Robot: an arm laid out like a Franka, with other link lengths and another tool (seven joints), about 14 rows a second.
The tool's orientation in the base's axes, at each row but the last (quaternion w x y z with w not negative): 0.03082, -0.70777, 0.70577, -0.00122; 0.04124, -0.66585, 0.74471, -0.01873; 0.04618, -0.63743, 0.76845, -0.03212; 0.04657, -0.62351, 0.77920, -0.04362
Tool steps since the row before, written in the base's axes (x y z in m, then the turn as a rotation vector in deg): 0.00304, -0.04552, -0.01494, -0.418, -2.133, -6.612; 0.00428, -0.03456, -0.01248, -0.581, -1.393, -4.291; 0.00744, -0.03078, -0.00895, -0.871, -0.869, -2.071; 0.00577, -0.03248, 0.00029, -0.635, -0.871, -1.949
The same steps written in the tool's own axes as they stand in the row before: 0.04612, -0.00227, 0.01314, 2.406, 0.721, 6.491; 0.03431, -0.00710, 0.01186, 1.604, 0.774, 4.186; 0.02915, -0.01200, 0.00943, 1.076, 0.914, 1.952; 0.03043, -0.01272, 0.00077, 1.024, 0.670, 1.861
